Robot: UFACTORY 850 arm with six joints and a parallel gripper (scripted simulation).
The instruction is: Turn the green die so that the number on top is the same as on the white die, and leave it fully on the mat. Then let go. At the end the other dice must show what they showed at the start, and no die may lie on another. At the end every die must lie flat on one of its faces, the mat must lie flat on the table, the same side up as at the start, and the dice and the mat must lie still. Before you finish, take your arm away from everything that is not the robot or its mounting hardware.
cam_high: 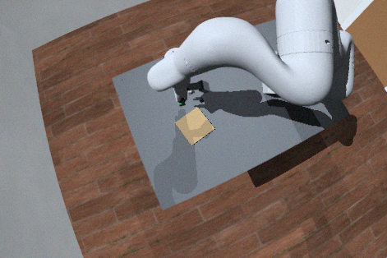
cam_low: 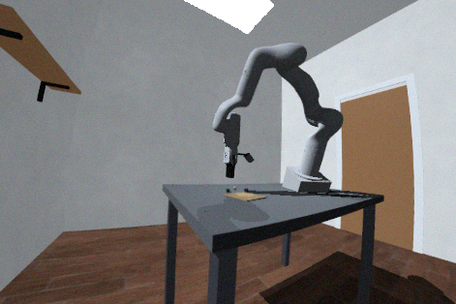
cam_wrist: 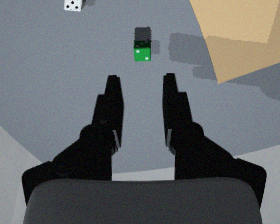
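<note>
My gripper is now 10 mm short of the green die and 90 mm above it. Round my hand: black die 100 mm behind, 20 mm to the left, 90 mm below; then white die 60 mm behind, 50 mm to the right, 90 mm below; then mat 10 mm behind, 130 mm to the left, 90 mm below.
</note>
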